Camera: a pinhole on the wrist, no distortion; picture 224 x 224 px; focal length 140.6 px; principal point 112.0 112.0 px. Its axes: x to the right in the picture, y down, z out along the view. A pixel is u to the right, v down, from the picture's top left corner.
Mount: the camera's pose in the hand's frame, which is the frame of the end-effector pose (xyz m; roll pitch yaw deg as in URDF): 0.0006 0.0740 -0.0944 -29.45 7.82 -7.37
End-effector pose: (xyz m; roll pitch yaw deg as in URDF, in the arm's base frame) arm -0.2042 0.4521 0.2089 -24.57 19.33 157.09
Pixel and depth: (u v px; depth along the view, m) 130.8 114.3 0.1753
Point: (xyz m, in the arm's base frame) -0.3108 0.3192 0.1741
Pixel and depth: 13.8 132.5 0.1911
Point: -0.2015 0.2141 0.2240
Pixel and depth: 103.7 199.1 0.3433
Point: -0.3904 0.0664 0.1117
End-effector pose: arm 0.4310 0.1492 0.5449 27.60 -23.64 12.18
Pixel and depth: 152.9 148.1 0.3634
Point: 0.4317 0.3582 0.8772
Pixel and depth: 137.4 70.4 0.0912
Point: 0.4272 0.2336 0.5926
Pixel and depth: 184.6 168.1 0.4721
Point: 0.5245 0.4704 1.0140
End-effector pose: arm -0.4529 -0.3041 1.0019 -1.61 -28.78 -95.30
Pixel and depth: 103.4 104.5 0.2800
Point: -0.2500 -0.2794 1.1506
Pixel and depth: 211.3 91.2 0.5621
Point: -0.2499 -0.5735 1.5620
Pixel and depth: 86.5 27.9 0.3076
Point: -0.3674 -0.1771 1.2319
